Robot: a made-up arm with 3 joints. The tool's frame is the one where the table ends. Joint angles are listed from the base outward.
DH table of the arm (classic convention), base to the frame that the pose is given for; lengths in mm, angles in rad. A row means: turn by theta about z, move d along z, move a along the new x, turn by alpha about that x. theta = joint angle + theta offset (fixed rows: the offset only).
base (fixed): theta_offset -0.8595  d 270  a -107.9  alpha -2.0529
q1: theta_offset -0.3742  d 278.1  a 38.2  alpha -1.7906
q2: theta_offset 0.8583  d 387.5  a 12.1  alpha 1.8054
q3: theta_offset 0.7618  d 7.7  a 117  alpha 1.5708
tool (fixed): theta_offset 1.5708  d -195  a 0  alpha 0
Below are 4 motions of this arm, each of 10 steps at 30 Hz.
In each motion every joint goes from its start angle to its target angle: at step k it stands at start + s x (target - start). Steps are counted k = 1, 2, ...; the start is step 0. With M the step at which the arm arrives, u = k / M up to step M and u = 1 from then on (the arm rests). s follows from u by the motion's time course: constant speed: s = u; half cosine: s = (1 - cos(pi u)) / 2; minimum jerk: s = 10 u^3 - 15 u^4 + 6 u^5.
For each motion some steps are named. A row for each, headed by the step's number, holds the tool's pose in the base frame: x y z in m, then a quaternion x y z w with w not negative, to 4 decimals.
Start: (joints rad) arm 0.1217 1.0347 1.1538
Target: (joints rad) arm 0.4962 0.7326 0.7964
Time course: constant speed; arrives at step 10
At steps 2, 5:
2: 0.1484 0.0131 -0.2995 0.3870 -0.3993 -0.2064 0.8051
5: 0.0871 0.0448 -0.3326 0.3791 -0.3250 -0.2608 0.8262

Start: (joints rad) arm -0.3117 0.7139 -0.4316
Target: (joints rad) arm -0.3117 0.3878 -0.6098
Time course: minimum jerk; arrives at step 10
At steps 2, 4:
2: 0.1412 -0.3161 -0.1089 -0.3359 -0.2992 -0.2234 0.8647
4: 0.1418 -0.3182 -0.1015 -0.3561 -0.2723 -0.1972 0.8719

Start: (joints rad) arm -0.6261 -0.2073 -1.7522
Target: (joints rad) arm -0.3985 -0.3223 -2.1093
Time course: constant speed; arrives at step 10
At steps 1, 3, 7, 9, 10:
1: 0.2441 -0.2010 0.2425 -0.8690 -0.2073 0.0614 0.4451
3: 0.2362 -0.1917 0.2315 -0.8785 -0.1950 0.0695 0.4306
7: 0.2210 -0.1711 0.2092 -0.8951 -0.1737 0.0882 0.4011
9: 0.2135 -0.1597 0.1981 -0.9022 -0.1648 0.0986 0.3863
10: 0.2098 -0.1538 0.1925 -0.9054 -0.1609 0.1040 0.3788

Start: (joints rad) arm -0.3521 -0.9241 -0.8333
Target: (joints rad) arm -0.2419 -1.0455 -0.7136
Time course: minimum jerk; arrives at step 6
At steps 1, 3, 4, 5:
1: 0.2955 -0.2722 -0.1026 -0.4138 0.0861 0.4286 0.7985
3: 0.2706 -0.2639 -0.1418 -0.3613 0.1199 0.4455 0.8103
4: 0.2536 -0.2573 -0.1652 -0.3278 0.1408 0.4552 0.8158
5: 0.2428 -0.2529 -0.1787 -0.3075 0.1532 0.4606 0.8184

